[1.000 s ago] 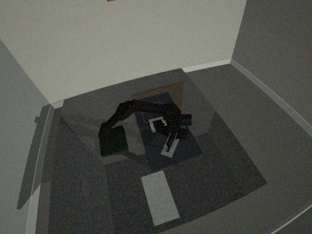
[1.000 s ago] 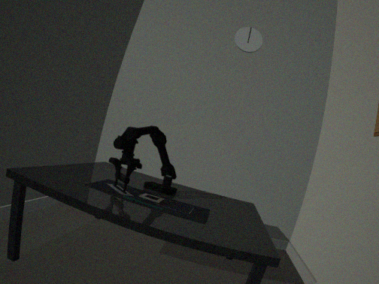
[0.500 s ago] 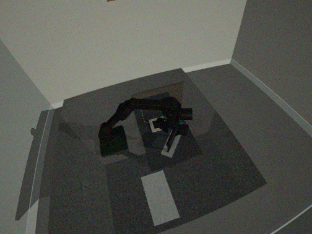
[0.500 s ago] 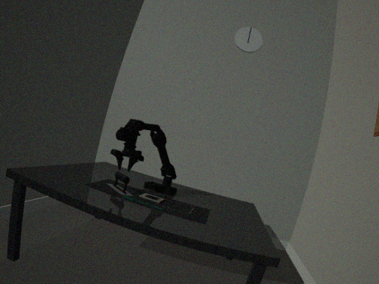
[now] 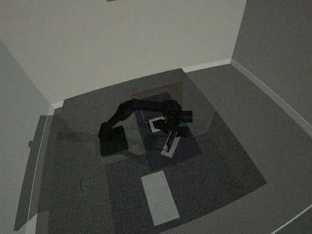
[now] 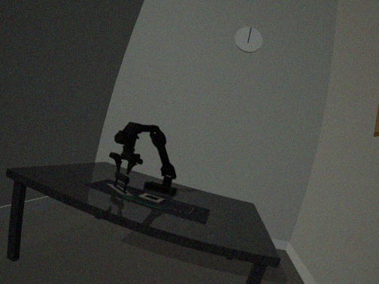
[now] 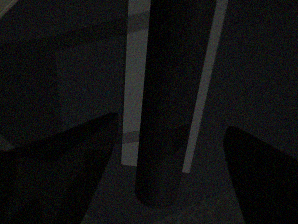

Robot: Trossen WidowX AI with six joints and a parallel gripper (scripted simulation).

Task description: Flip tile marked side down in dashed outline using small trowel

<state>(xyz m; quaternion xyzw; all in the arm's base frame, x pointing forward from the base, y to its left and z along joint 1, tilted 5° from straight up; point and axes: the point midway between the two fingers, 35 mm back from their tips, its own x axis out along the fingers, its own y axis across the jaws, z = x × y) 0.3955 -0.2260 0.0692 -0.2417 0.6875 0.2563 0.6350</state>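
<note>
Now: the tile 18 cm to the left of my gripper tip, 9 cm below it and 2 cm behind it. Also, from my gripper tip: dark mat: 18 cm to the left, 11 cm below, 1 cm ahead; then thin teal piece: 14 cm to the left, 14 cm ahead, 9 cm below.
</note>
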